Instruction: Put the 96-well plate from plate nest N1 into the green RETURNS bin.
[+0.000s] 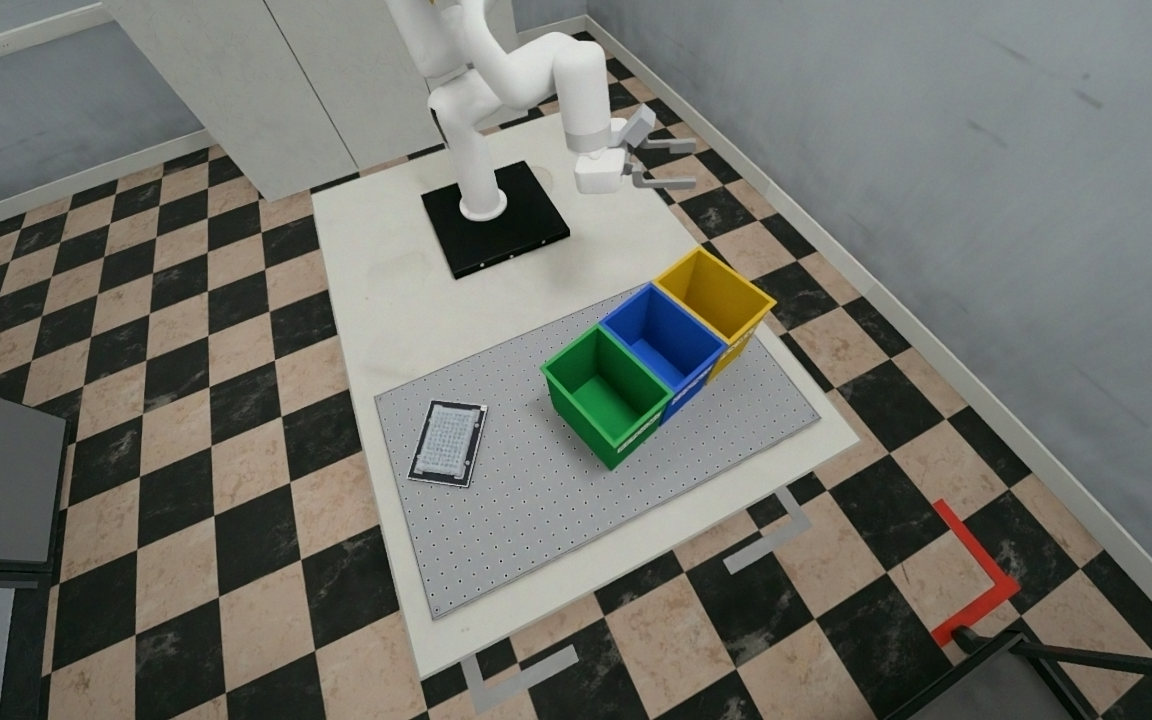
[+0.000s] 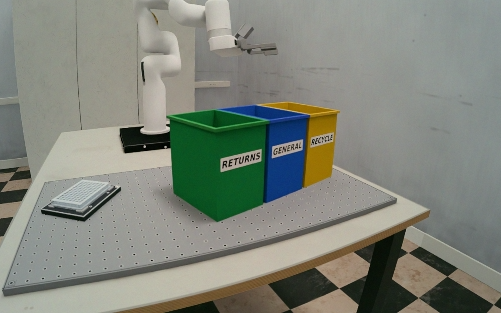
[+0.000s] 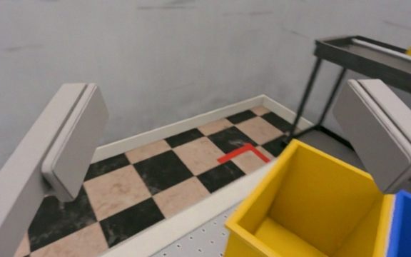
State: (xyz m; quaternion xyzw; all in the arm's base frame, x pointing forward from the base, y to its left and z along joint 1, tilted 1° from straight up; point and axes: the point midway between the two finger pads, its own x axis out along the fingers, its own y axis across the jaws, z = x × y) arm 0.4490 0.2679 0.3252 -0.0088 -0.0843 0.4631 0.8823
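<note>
Now: the clear 96-well plate 14 cm ahead of my hand, 55 cm to the right of it and 32 cm below it. From my hand the other things lie so: yellow recycle bin (16 cm ahead, 24 cm below); green returns bin (23 cm ahead, 25 cm to the right, 24 cm below); blue general bin (19 cm ahead, 13 cm to the right, 24 cm below).
</note>
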